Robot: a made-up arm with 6 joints.
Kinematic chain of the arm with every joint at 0, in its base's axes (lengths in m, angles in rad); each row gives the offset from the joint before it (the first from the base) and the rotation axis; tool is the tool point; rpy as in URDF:
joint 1: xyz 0 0 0.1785 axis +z
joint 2: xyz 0 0 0 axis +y
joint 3: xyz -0.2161 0 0.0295 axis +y
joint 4: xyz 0.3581 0 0.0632 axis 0.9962 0 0.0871
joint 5: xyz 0 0 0 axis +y
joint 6: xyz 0.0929 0 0.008 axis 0.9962 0 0.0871
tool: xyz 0 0 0 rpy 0 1.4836 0
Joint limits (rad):
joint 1: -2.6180..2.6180
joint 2: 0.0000..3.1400
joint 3: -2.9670..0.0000
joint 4: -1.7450..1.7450
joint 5: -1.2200..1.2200
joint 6: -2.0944..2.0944
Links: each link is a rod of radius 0.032 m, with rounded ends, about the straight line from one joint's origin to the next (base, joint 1, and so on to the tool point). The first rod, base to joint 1, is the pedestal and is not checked.
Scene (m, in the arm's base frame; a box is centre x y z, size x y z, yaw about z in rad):
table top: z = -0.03
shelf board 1: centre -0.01 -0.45 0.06 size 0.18 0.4 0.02 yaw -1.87
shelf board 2: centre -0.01 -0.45 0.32 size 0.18 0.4 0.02 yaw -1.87
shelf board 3: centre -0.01 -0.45 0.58 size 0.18 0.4 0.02 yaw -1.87
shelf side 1: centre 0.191 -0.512 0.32 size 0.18 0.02 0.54 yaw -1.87
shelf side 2: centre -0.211 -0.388 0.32 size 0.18 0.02 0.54 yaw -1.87
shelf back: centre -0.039 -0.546 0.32 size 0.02 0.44 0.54 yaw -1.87
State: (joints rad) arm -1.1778 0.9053 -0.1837 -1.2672 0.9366 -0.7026
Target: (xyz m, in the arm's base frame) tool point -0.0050 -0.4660 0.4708
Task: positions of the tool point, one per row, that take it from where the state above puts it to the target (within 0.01 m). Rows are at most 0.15 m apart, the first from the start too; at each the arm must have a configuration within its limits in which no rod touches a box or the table.
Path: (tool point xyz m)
1: 0.0450 -0.2884 0.2324
2: 0.0549 -0.3039 0.3506
3: 0.0506 -0.2859 0.4708
4: 0.0426 -0.3428 0.4848
5: 0.0247 -0.4045 0.4851
6: -0.0050 -0.4660 0.4708

